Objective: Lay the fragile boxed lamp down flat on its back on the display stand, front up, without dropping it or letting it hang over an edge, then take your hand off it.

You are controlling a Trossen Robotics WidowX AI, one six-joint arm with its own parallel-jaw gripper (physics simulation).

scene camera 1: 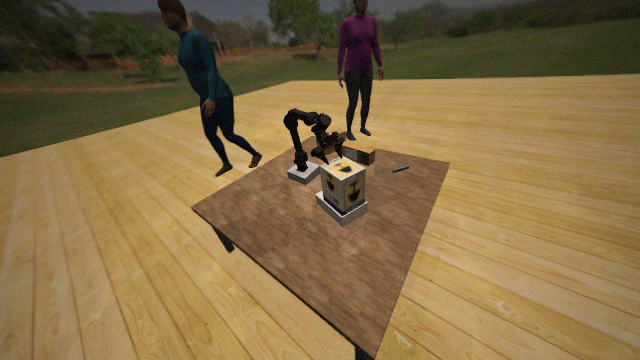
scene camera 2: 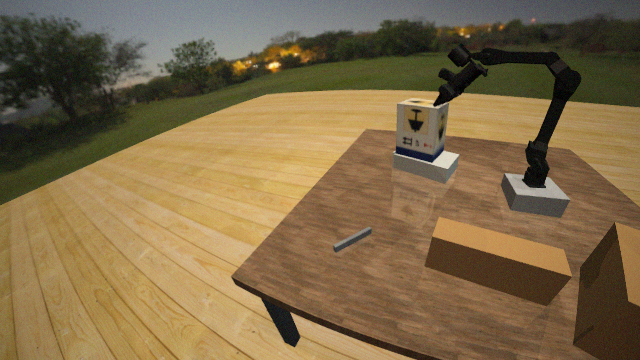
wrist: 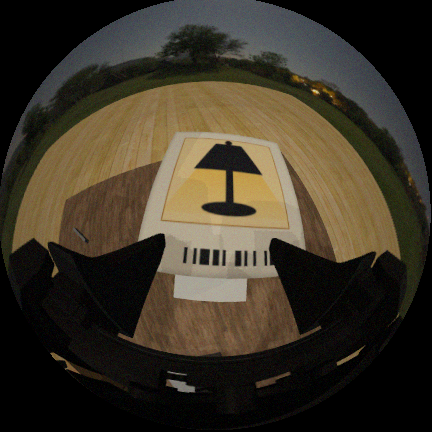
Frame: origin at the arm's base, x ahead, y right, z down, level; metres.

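Where they show: gripper, fingertip midpoint: (scene camera 1: 335,161) (scene camera 2: 436,104) (wrist: 218,242); arm's base, origin of the base link: (scene camera 1: 302,168) (scene camera 2: 533,183).
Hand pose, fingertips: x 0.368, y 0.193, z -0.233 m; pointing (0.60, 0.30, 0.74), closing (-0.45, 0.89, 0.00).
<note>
Things, the pixels of their centre, and the offset from my fingertips. Level surfaces: height alone.
- boxed lamp, body centre: (wrist: 218,221) (scene camera 2: 421,128) (scene camera 1: 342,185) dx +0.050, dy +0.036, dz +0.116 m
- grey bar, body centre: (scene camera 2: 353,239) (wrist: 79,234) (scene camera 1: 401,169) dx +0.273, dy -0.492, dz +0.288 m
- brown table, its level: dz +0.299 m
- long brown box, body centre: (scene camera 2: 490,259) (scene camera 1: 356,152) dx -0.085, dy -0.563, dz +0.244 m
The boxed lamp (scene camera 1: 344,184) (scene camera 2: 421,131) (wrist: 225,195) is a white carton standing with its long side upright on the light grey display stand (scene camera 1: 348,219) (scene camera 2: 425,170) (wrist: 210,290). A lamp picture and barcode face up. The side pictures show the lamp inverted, above a dark blue band near the stand. The stand extends past the carton on the arm's side. My black gripper (scene camera 1: 334,159) (scene camera 2: 436,103) (wrist: 218,242) is open, its fingers empty, with its tips at the carton's top edge on the arm's side. Whether they touch it is unclear.
A grey bar (scene camera 1: 401,169) (scene camera 2: 352,239) (wrist: 80,235) lies on the brown table (scene camera 1: 280,225) (scene camera 2: 320,295). A long brown box (scene camera 1: 369,155) (scene camera 2: 500,260) and a taller one (scene camera 2: 607,300) stand beyond my arm's grey base (scene camera 1: 303,175) (scene camera 2: 535,197). Two people (scene camera 1: 200,65) (scene camera 1: 359,50) stand behind the table.
</note>
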